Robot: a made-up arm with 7 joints.
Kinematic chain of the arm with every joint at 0, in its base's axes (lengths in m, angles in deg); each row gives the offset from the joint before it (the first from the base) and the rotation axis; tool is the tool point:
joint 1: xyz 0 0 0 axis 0 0.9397 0.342
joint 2: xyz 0 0 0 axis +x
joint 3: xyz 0 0 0 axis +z
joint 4: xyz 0.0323 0 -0.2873 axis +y
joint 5: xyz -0.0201 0 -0.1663 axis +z
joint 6: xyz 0 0 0 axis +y
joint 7: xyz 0 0 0 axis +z
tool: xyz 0 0 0
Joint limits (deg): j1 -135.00..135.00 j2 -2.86..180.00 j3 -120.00..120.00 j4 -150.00..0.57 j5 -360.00..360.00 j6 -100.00..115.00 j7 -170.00..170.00
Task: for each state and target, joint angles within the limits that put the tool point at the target. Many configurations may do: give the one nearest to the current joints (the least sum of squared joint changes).
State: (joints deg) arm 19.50 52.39 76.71 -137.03 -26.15 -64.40 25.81
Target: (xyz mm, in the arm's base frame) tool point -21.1 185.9 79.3
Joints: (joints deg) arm 21.09 70.27 100.22 -149.89 -26.15 -64.40 25.81
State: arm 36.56 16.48 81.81 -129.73 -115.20 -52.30 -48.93
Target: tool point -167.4 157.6 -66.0
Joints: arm 51.98 9.96 94.24 -137.50 -115.20 -52.30 -48.93
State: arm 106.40 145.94 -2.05 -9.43 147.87 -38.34 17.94
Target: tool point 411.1 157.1 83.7
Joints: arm 70.42 174.27 6.50 -36.48 147.87 -38.34 17.94
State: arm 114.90 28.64 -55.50 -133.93 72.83 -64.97 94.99
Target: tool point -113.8 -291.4 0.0
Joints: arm 135.00 -2.75 -87.05 -111.49 72.83 -64.97 94.99
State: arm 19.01 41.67 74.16 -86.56 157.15 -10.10 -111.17
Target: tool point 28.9 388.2 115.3
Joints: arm 15.77 81.61 79.07 -70.00 157.15 -10.10 -111.17
